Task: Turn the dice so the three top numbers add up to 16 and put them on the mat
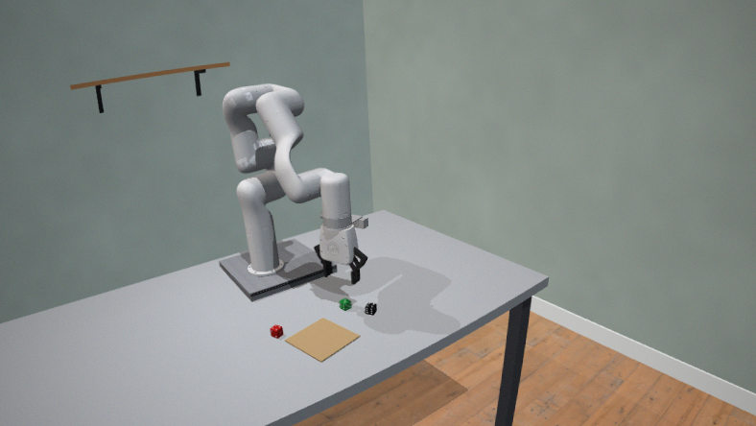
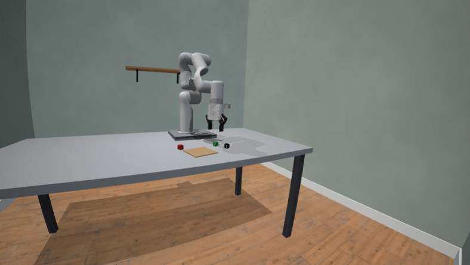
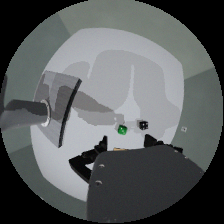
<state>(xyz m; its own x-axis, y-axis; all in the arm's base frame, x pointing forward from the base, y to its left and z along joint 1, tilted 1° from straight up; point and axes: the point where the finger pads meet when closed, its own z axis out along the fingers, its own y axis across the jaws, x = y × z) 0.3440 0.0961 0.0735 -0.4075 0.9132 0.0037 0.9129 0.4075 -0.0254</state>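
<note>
The green die lies 9 cm below my hand. Round my hand: black die (7 cm ahead, 5 cm to the left, 9 cm below); then tan mat (9 cm ahead, 13 cm to the right, 10 cm below); then red die (1 cm ahead, 22 cm to the right, 9 cm below).
</note>
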